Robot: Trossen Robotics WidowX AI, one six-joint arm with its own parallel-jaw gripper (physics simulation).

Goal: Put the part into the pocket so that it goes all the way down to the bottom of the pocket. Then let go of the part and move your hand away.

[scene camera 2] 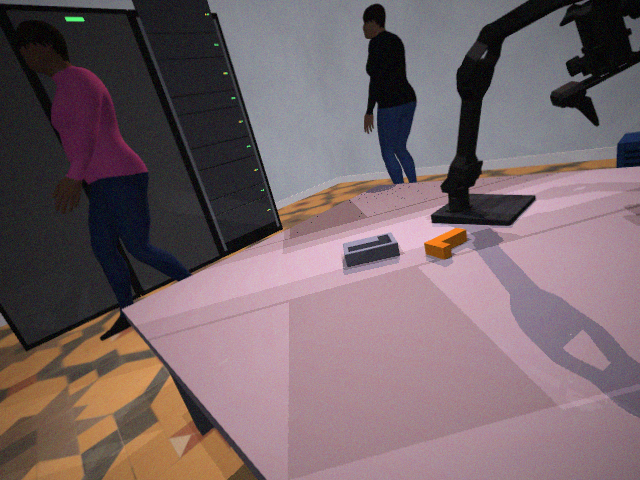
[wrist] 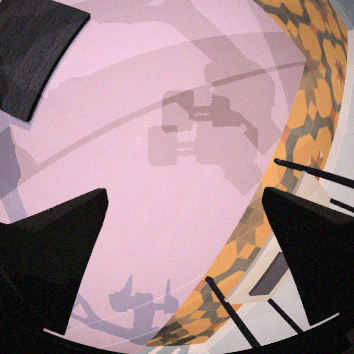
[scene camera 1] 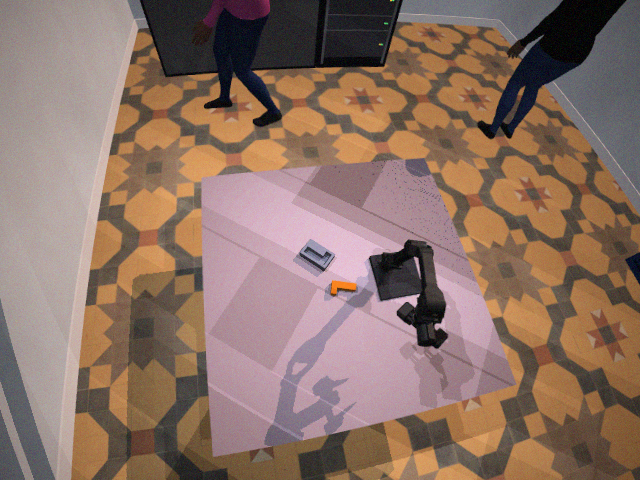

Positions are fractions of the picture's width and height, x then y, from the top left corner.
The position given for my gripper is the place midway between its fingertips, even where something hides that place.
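Note:
There is an orange part (scene camera 2: 0.69,0.52) resting on the table, though in the wrist view it is out of frame. As for my gripper (wrist: 0.53,0.55), it is open and holds nothing.

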